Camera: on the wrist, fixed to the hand. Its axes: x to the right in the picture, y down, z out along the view.
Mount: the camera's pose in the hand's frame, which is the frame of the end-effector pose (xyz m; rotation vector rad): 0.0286 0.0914 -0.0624 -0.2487 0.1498 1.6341
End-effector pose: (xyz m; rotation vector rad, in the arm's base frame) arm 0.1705 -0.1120 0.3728 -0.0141 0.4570 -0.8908
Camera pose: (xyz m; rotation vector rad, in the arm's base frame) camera 0.2298 -0.0645 0.2874 0.1788 0.5372 0.7751
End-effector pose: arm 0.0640 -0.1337 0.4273 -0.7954 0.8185 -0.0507
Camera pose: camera 0.0192 -0.1162 0.3236 -0.1538 1.4245 1.4703
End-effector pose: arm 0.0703 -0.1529 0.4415 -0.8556 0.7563 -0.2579
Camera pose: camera 0.0397 -0.1446 0.3317 -0.2272 1.4085 1.2513
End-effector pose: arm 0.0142 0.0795 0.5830 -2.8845 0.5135 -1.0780
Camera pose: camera -0.0327 -0.0099 0.6366 -1.3898 2.3662 -0.7760
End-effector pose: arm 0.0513 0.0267 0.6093 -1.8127 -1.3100 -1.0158
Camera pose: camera 0.1318 -0.0390 0.6569 -2.0748 0.5678 -0.2962
